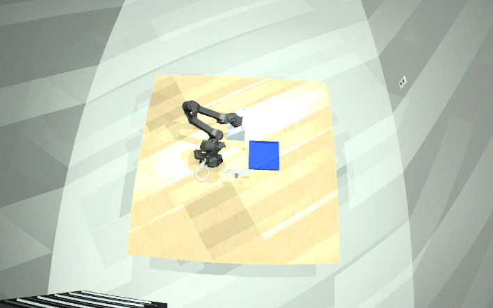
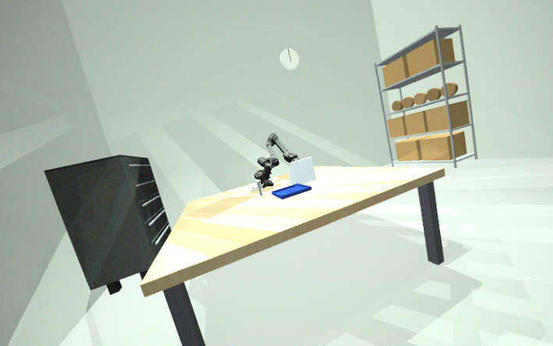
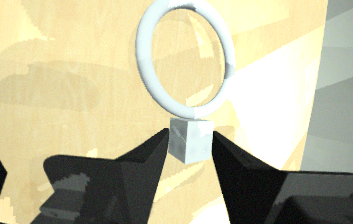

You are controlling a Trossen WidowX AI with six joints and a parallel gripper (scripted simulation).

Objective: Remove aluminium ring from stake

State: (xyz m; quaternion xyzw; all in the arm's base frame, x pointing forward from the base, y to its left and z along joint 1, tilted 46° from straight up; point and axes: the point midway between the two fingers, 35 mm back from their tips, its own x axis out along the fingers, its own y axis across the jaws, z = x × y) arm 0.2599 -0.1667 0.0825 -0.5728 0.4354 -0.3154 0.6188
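Now: the aluminium ring 50 mm ahead of my gripper tip and 10 mm to the left of it. Also, from my gripper tip: blue tray: 380 mm to the left, 120 mm behind, 10 mm below.
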